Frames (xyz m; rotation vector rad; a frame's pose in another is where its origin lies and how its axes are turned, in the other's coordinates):
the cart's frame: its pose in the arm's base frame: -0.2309 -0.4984 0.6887 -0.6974 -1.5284 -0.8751
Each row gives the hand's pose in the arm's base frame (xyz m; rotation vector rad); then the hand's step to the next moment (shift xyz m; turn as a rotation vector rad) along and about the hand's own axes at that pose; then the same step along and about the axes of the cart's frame.
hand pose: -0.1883 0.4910 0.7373 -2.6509 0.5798 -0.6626
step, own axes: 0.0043 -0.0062 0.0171 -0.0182 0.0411 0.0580
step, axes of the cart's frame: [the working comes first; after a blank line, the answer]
step, axes of the arm's base frame: 0.0140 0.0072 -0.0100 0.0024 -0.0135 -0.0721

-0.0122 0.0141 -0.0011 -0.0710 -0.0156 -0.0100
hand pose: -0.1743 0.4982 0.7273 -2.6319 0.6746 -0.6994
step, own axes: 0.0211 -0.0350 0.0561 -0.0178 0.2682 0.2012
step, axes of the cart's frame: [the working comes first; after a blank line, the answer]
step, axes of the arm's base frame: 0.0586 0.0289 -0.0234 -0.0018 -0.1750 -0.2865

-0.0326 0.0609 -0.0065 -0.2750 -0.1367 -0.1356
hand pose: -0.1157 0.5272 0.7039 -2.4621 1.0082 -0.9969
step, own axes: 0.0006 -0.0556 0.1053 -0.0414 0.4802 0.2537
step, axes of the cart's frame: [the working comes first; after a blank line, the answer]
step, axes of the arm's base frame: 0.1016 0.0404 -0.0471 -0.0826 -0.3080 -0.4416

-0.0627 0.0994 -0.0193 -0.4110 -0.2977 -0.1979
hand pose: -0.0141 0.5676 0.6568 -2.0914 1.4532 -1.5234
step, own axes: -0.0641 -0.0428 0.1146 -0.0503 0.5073 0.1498
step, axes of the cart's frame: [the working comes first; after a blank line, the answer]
step, axes of the arm's base frame: 0.1175 0.0282 -0.0669 -0.1822 -0.2757 -0.4161

-0.0839 0.1031 -0.0374 -0.3734 -0.3592 -0.1179
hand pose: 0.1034 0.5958 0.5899 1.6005 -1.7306 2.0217
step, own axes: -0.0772 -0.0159 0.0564 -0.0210 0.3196 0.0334
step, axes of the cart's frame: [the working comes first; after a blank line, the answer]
step, axes of the arm's base frame: 0.0824 0.0066 -0.0507 -0.1595 -0.1342 -0.2455

-0.0619 0.0647 -0.0372 -0.2144 -0.2397 -0.0176
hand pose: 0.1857 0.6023 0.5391 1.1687 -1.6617 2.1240
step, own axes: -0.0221 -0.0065 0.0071 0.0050 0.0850 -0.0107
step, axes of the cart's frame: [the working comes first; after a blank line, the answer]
step, axes of the arm's base frame: 0.0218 0.0026 -0.0100 -0.0584 -0.0215 -0.0591

-0.0130 0.0181 -0.0093 -0.0494 -0.0684 0.0157
